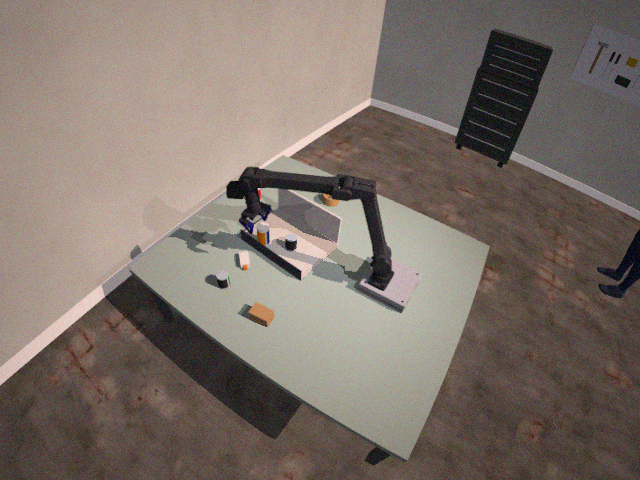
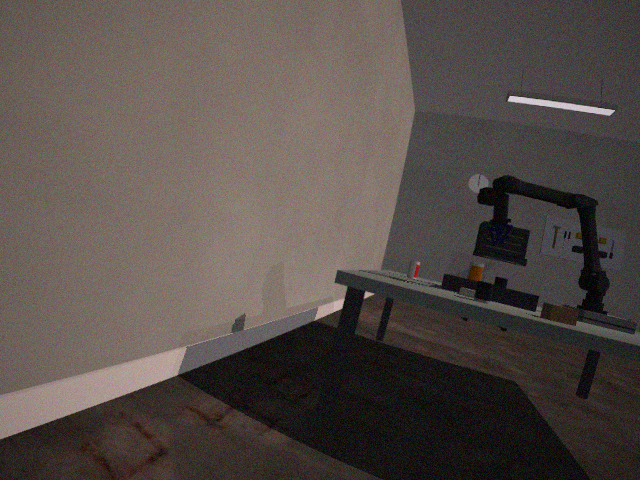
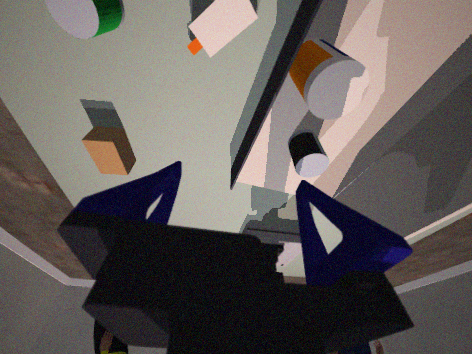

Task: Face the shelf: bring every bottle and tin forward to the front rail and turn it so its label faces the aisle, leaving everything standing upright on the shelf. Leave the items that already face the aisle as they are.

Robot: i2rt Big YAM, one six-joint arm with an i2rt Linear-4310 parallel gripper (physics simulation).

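Frame: origin at the arm's base, x ahead, y left, z up, level; centimetres.
Seen in the pictures: gripper, fingertip midpoint: (image 1: 257,227) (image 2: 497,243) (image 3: 241,177); arm's base, link origin: (image 1: 380,278) (image 2: 591,311) (image 3: 264,248).
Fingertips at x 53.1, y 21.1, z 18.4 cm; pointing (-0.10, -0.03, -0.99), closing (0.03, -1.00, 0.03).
Offsets run from my fingertips to a thing's top centre.
An orange bottle @[dy -9.0, dx +5.0, dz -9.0 cm] (image 1: 262,236) (image 2: 476,272) (image 3: 310,61) with a white lid stands upright on the shelf (image 1: 310,265), close behind its dark front rail @[dy -5.0, dx -1.6, dz -17.0 cm] (image 1: 273,256) (image 2: 518,298) (image 3: 272,102). A narrow blue patch shows on its side turned away from the rail. A black tin @[dy -14.2, dx -7.9, dz -12.9 cm] (image 1: 291,242) (image 2: 500,283) (image 3: 305,146) with a pale lid stands upright nearer the arm's base, a little back from the rail; no label shows on it. My gripper (image 1: 257,220) (image 2: 498,237) (image 3: 241,177) is open and empty, above the shelf's far end by the orange bottle.
Before the rail are a white box @[dy +4.5, dx +6.1, dz -20.9 cm] (image 1: 244,259) (image 2: 467,292) (image 3: 222,27) with an orange end, a green-marked tin @[dy +20.3, dx +5.2, dz -16.7 cm] (image 1: 222,279) (image 3: 109,19) and a brown block @[dy +23.7, dx -19.5, dz -18.7 cm] (image 1: 261,314) (image 2: 559,313) (image 3: 107,156). A red-and-white object @[dy -36.5, dx +33.2, dz -14.1 cm] (image 2: 413,269) and an orange bowl @[dy -61.3, dx -2.7, dz -18.7 cm] (image 1: 330,200) are beyond the shelf.
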